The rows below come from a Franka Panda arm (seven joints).
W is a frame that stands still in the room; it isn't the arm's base.
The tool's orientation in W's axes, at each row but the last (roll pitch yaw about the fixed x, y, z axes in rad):
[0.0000, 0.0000, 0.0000]
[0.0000, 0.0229, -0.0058]
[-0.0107, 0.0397, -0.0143]
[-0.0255, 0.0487, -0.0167]
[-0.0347, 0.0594, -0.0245]
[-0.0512, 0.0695, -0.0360]
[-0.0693, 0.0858, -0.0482]
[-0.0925, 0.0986, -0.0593]
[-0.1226, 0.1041, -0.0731]
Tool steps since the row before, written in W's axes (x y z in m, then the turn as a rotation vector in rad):
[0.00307, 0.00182, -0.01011, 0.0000, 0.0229, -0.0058]
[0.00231, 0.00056, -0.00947, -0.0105, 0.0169, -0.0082]
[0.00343, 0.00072, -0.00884, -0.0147, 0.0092, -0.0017]
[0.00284, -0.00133, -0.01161, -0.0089, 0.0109, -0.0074]
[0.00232, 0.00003, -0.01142, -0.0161, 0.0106, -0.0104]
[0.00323, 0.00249, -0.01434, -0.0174, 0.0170, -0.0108]
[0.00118, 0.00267, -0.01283, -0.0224, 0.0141, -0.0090]
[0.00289, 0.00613, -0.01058, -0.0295, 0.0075, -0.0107]
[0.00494, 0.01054, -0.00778, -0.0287, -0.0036, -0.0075]
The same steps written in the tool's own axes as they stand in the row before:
[0.00307, 0.00182, -0.01011, 0.0000, 0.0229, -0.0058]
[0.00252, 0.00057, -0.00941, -0.0104, 0.0168, -0.0084]
[0.00377, 0.00086, -0.00869, -0.0148, 0.0090, -0.0022]
[0.00342, -0.00099, -0.01149, -0.0087, 0.0109, -0.0076]
[0.00299, 0.00048, -0.01125, -0.0157, 0.0106, -0.0110]
[0.00413, 0.00332, -0.01394, -0.0172, 0.0170, -0.0112]
[0.00215, 0.00360, -0.01247, -0.0222, 0.0137, -0.0100]
[0.00355, 0.00721, -0.00966, -0.0287, 0.0070, -0.0130]
[0.00494, 0.01168, -0.00592, -0.0274, -0.0044, -0.0110]

